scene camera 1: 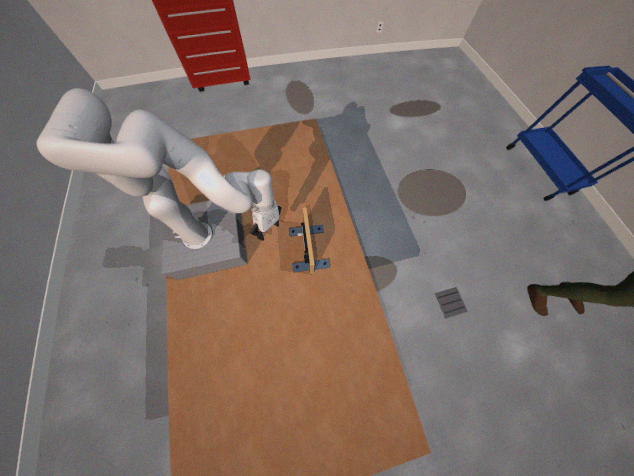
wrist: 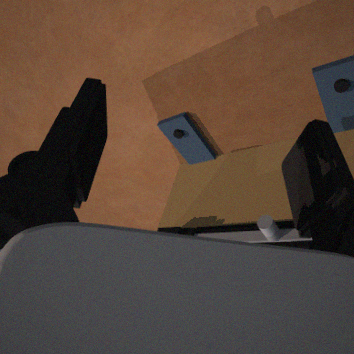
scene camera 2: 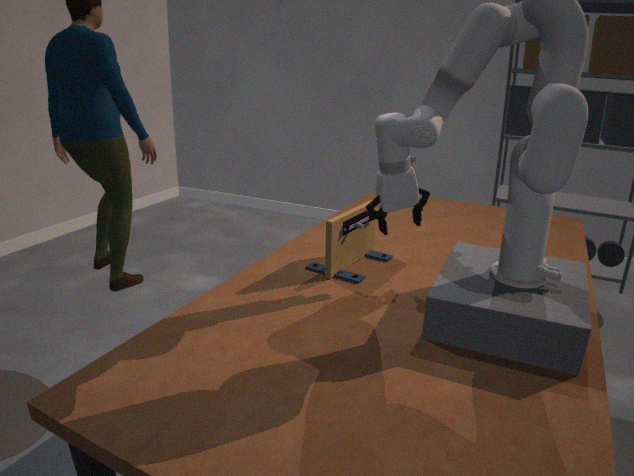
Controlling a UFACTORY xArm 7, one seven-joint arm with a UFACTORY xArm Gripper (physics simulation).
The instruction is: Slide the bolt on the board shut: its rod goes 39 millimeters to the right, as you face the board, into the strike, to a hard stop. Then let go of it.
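Frame: origin at the arm's base, x up, y left, z back, level; centimetres.
Where they show: gripper, between the fingertips: [scene camera 1: 268, 231] [wrist: 204, 124] [scene camera 2: 400, 228]; arm's base, origin of its link: [scene camera 1: 198, 235] [scene camera 2: 518, 275].
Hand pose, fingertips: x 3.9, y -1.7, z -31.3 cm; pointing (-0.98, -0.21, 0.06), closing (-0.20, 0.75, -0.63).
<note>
Each offset is from my fingertips to the top centre of the thing. Level surfaces: height alone.
The wooden board @[dx +1.2, dy -2.8, dz -16.5 cm] [scene camera 1: 309, 248] [scene camera 2: 350, 246] [wrist: 225, 187] stands upright on blue feet. The bolt's black housing runs along the upper part of its face on the robot's side. The bolt's grey knob @[dx -1.6, dy -1.0, dz -13.1 cm] [scene camera 2: 360, 225] [wrist: 268, 226] sticks out from the face. In the wrist view part of the pale rod @[dx -1.8, dy -2.9, dz -14.8 cm] [wrist: 235, 236] shows left of the knob; the gripper body hides the lower edge of the bolt, and I cannot tell the gap to the strike. My gripper [scene camera 1: 269, 230] [scene camera 2: 401, 228] [wrist: 204, 124] is open and empty, on the robot's side of the board. In the wrist view its right finger appears just right of the knob.
The blue feet [scene camera 1: 311, 265] [scene camera 2: 350, 277] [wrist: 187, 140] stick out at the board's base. The grey robot base block [scene camera 1: 204, 258] [scene camera 2: 504, 327] stands on the orange-brown table @[dx -15.1 cm] [scene camera 1: 286, 358] [scene camera 2: 460, 450]. A person [scene camera 2: 87, 87] stands beyond the table.
</note>
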